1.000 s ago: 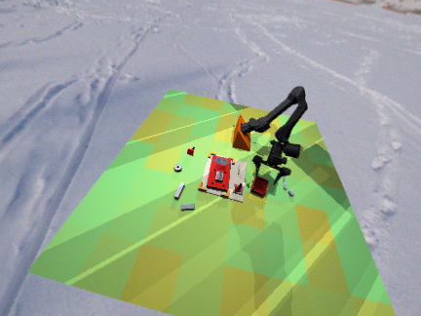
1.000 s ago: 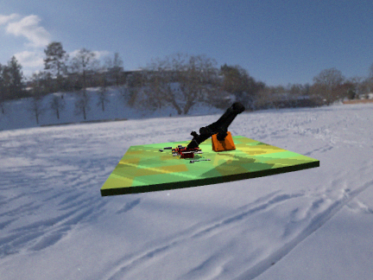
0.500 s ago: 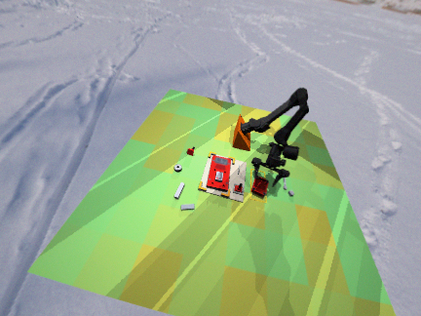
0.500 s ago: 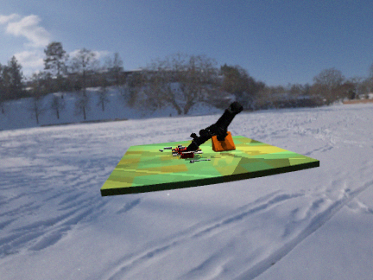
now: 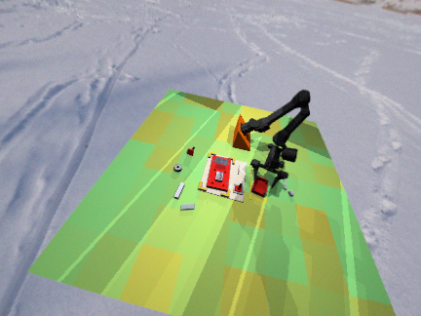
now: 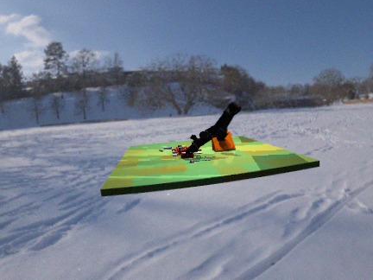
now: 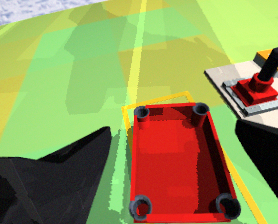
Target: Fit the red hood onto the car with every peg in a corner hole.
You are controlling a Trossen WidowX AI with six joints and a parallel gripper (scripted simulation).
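The red hood lies 10 mm behind my gripper tip and 40 mm below it. The rest, counted from my gripper tip: white jig: 20 mm behind, 210 mm to the right, 30 mm below; grey pin: 90 mm behind, 150 mm to the left, 40 mm below; grey socket: 40 mm ahead, 120 mm to the right, 10 mm below.
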